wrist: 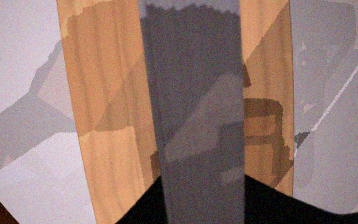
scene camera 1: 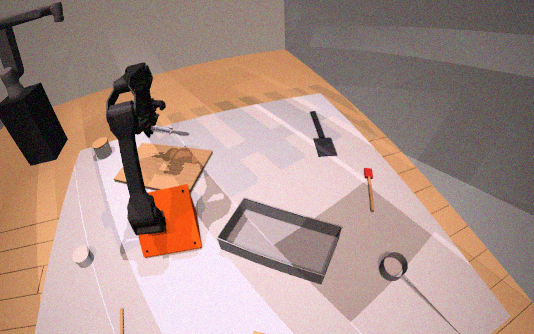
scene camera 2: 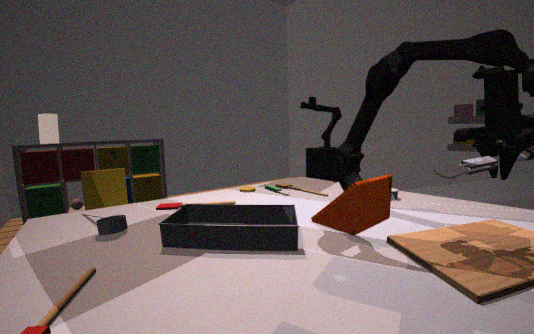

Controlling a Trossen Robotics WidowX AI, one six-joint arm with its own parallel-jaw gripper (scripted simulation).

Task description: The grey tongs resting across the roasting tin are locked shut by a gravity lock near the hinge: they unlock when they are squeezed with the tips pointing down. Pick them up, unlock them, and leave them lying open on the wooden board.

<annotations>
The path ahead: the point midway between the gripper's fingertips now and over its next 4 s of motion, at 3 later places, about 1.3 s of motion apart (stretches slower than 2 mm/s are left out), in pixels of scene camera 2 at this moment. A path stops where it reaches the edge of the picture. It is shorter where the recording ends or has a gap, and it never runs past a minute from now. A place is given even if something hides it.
The gripper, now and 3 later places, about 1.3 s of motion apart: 498,178; 499,198; 492,229; 443,161
</annotations>
